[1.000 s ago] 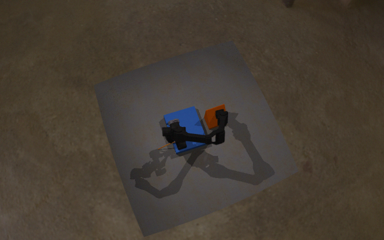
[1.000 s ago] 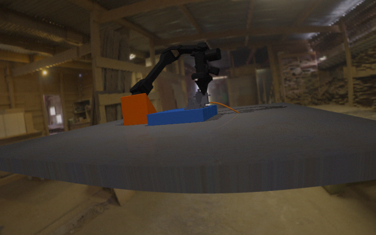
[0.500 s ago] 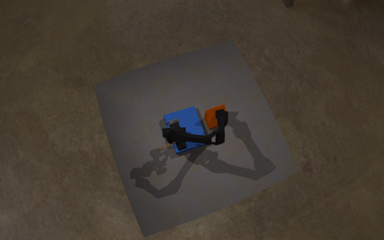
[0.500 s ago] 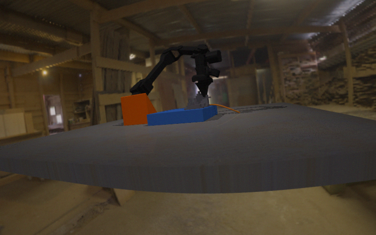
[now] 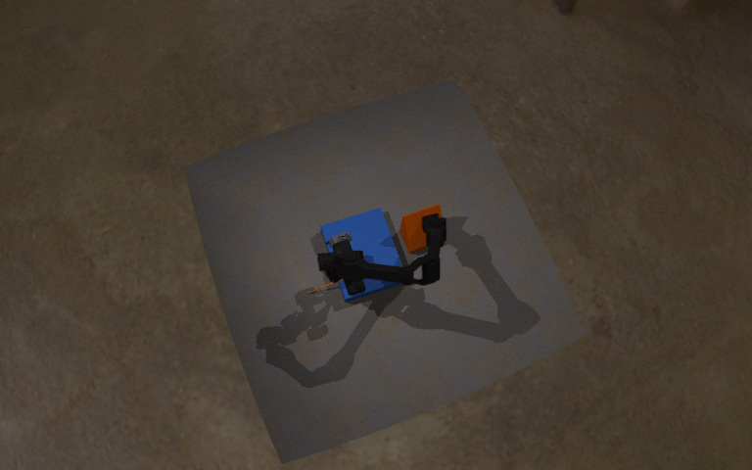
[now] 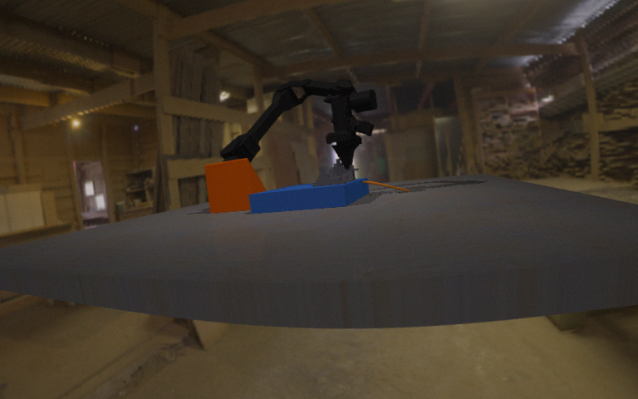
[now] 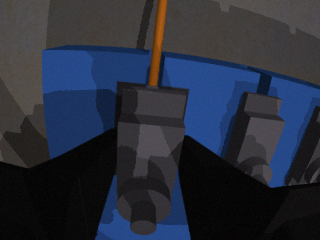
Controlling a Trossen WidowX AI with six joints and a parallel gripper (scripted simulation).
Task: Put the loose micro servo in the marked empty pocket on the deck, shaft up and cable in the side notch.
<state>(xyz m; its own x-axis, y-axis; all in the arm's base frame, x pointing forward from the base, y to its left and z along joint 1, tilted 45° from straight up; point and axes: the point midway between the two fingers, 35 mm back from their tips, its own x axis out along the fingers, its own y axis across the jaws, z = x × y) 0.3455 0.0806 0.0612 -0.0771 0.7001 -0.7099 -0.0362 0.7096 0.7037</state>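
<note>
Now: gripper tip 12 cm past the deck, 8 cm to the left of it and 6 cm above it.
</note>
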